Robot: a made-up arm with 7 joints. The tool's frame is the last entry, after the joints. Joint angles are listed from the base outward. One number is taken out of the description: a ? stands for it. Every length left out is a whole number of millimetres.
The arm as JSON. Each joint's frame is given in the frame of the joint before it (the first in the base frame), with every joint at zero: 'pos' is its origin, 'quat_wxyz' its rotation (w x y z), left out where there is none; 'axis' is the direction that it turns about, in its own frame. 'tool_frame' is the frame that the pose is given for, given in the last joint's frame.
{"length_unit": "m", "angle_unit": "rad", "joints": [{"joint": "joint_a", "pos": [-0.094, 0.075, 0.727], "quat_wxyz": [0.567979, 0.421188, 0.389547, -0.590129], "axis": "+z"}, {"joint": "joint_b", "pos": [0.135, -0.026, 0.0], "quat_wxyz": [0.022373, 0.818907, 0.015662, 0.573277], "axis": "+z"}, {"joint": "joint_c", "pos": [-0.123, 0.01, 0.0], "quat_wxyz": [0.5, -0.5, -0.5, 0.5], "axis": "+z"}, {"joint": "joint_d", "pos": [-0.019, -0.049, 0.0], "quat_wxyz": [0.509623, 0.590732, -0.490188, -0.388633], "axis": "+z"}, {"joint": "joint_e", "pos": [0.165, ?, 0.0], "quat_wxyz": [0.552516, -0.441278, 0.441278, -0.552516], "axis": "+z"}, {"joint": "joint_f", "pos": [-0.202, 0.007, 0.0], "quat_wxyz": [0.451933, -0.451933, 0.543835, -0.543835], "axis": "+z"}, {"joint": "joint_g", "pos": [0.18, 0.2, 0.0], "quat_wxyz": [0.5, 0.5, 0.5, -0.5], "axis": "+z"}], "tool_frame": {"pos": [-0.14, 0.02, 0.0], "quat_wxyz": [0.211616, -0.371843, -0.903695, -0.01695]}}
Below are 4 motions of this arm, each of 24 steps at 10 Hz.
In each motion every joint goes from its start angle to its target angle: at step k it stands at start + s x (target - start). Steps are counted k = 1, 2, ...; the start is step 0. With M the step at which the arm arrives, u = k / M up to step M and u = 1 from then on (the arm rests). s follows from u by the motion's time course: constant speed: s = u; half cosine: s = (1 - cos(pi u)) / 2; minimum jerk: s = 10 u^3 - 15 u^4 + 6 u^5.
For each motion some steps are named. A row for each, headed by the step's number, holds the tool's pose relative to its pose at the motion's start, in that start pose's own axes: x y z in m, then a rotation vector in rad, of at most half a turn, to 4 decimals.
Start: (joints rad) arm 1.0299 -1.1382 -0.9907 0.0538 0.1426 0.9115 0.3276
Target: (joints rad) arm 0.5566 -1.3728 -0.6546 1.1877 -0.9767 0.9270 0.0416
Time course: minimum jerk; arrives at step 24
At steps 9, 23, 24:
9: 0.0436 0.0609 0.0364 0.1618 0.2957 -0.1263
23: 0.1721 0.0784 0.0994 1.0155 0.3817 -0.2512
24: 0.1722 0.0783 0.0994 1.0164 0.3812 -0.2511

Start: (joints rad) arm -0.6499 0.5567 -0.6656 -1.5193 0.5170 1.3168 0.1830
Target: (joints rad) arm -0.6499 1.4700 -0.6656 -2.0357 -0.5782 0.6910 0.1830
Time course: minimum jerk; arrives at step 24
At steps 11, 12, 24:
11: 0.0154 0.0038 -0.0866 -0.4790 0.6485 0.3387
12: 0.0117 0.0011 -0.1058 -0.5837 0.7734 0.3907
24: -0.0553 -0.0726 -0.1908 -1.3208 1.6141 0.6493

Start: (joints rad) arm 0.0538 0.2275 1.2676 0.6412 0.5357 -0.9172 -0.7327
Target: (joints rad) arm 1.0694 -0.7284 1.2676 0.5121 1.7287 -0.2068 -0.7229
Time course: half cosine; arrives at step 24
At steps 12, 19, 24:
12: -0.3173 -0.0538 0.1698 0.0493 -1.0359 0.0012
19: -0.6118 -0.1220 0.0799 0.3235 -1.8813 0.3144
24: -0.6585 -0.1552 0.0309 0.4465 -2.0742 0.4429

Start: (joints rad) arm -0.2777 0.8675 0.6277 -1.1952 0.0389 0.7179 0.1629
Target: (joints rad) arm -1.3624 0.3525 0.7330 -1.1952 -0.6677 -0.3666 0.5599
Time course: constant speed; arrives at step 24
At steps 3, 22, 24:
3: -0.0146 -0.0082 -0.0472 -0.1920 0.1864 0.0191
22: -0.3184 -0.2665 -0.1265 -1.6323 0.9631 0.4277
24: -0.3504 -0.3046 -0.0909 -1.7764 0.9921 0.5337

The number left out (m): 0.092
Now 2 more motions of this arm.
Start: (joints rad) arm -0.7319 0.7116 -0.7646 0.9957 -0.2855 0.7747 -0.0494
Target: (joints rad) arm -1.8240 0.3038 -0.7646 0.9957 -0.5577 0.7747 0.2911
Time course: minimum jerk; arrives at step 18
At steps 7, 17, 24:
7: -0.0102 0.0089 0.0010 -0.2055 0.1240 -0.1640
17: -0.0209 0.0553 -0.0179 -0.6587 0.2454 -0.6922
24: -0.0209 0.0555 -0.0180 -0.6597 0.2453 -0.6935

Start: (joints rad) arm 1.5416 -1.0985 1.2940 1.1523 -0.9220 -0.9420 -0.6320
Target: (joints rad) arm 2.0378 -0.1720 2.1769 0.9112 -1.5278 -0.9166 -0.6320
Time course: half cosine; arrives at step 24
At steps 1, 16, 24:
1: -0.0002 -0.0008 0.0014 0.0016 -0.0008 -0.0004
16: -0.1414 -0.0213 0.2014 0.1646 -0.1623 0.1995
24: -0.2428 0.0247 0.2417 0.1332 -0.2358 0.3699

